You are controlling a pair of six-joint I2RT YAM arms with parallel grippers.
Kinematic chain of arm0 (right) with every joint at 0, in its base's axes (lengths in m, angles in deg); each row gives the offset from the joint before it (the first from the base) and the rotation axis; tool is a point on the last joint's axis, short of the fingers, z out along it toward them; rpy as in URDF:
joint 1: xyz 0 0 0.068 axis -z
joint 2: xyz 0.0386 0.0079 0.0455 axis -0.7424 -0.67 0
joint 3: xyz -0.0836 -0.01 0.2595 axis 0.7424 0.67 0
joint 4: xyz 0.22 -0.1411 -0.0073 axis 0.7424 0.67 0
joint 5: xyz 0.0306 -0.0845 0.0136 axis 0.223 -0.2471 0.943
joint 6: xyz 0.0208 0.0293 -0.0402 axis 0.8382 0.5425 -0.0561
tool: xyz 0 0 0 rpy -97.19 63.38 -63.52
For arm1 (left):
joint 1: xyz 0 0 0.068 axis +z
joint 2: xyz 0.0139 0.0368 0.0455 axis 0.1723 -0.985 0
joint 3: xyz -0.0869 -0.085 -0.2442 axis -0.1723 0.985 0
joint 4: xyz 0.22 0.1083 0.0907 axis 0.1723 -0.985 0
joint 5: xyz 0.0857 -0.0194 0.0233 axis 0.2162 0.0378 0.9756
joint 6: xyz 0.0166 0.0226 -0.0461 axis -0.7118 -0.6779 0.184
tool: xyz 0 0 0 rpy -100.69 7.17 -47.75
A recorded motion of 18 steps. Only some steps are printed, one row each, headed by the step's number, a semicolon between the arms.
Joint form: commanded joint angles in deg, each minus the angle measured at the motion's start. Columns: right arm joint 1, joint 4, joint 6, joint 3, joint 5, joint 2; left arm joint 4, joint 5, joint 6, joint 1, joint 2, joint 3.
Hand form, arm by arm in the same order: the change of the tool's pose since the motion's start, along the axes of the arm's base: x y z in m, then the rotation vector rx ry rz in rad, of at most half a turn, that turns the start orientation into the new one. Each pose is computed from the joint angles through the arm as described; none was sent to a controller.
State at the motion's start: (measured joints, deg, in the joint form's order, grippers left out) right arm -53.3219 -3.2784 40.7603 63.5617 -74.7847 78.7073; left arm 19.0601 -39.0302 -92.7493 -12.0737 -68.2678 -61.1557
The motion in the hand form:
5: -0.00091 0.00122 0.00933 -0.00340 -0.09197 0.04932; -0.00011 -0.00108 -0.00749 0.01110 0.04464 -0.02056
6: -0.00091 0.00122 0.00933 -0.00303 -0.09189 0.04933; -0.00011 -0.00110 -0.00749 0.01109 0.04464 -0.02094
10: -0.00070 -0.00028 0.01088 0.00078 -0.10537 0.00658; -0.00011 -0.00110 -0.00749 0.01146 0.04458 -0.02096
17: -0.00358 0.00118 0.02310 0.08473 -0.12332 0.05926; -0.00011 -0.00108 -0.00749 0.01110 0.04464 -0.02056
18: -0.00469 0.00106 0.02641 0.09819 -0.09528 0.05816; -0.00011 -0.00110 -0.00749 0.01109 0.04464 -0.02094
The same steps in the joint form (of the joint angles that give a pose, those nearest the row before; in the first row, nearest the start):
5: 0.35 -4.88 -0.59 0.09 3.19 0.37; -2.45 -0.88 -0.57 -0.28 0.35 0.55
6: 0.35 -4.88 -0.57 0.09 3.19 0.37; -2.45 -0.89 -0.57 -0.29 0.35 0.55
10: 0.35 -5.69 -0.48 0.09 0.74 0.37; -2.45 -0.89 -0.59 -0.29 0.35 0.55
17: 0.35 -5.88 4.42 -1.86 3.52 0.30; -2.45 -0.88 -0.57 -0.28 0.35 0.55
18: 0.35 -3.30 5.29 -3.26 3.47 0.07; -2.45 -0.89 -0.57 -0.29 0.35 0.55

